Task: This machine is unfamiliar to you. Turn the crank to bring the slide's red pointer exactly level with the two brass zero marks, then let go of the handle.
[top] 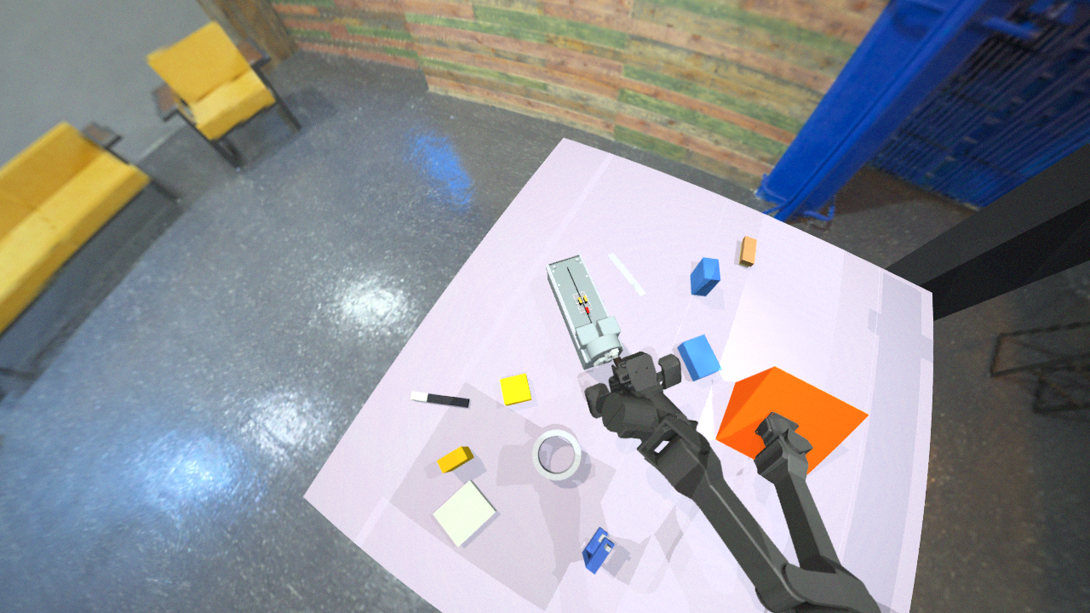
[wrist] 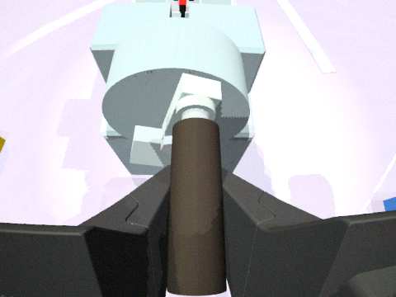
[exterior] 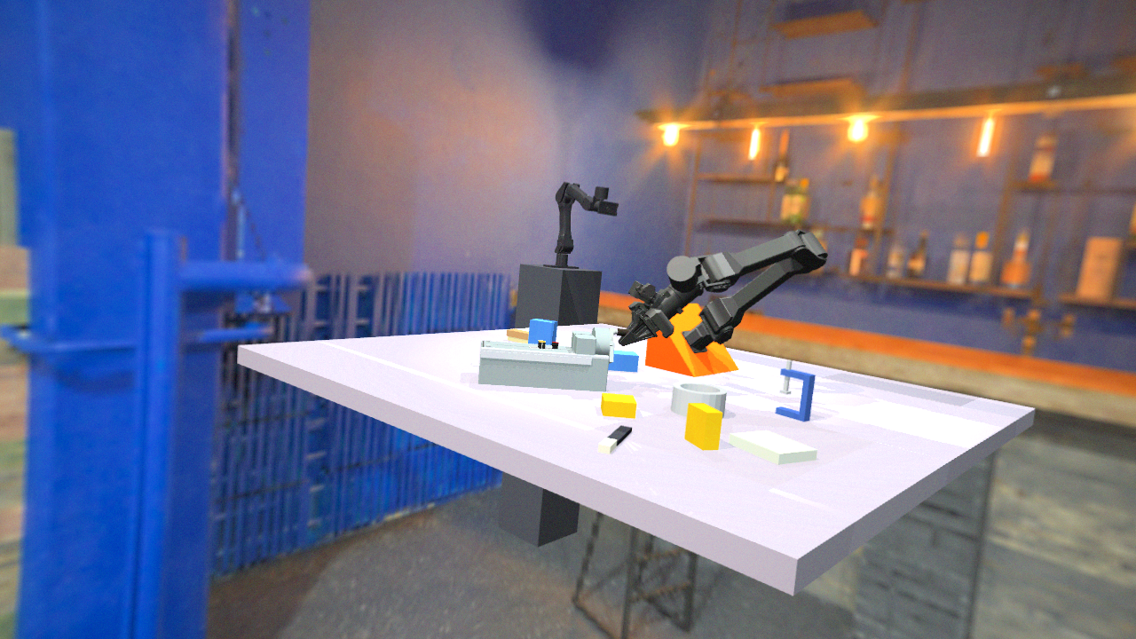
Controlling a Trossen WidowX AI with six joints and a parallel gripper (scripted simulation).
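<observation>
Now: the brown crank handle 10 mm behind my gripper tip, 10 mm to the left of it and 30 mm above it. The rest, counted from my gripper tip: metal strip: 80 mm ahead, 270 mm to the right, 90 mm below; blue clamp: 140 mm behind, 330 mm to the left, 40 mm below; red pointer: 110 mm ahead, 80 mm to the right, 10 mm below.
</observation>
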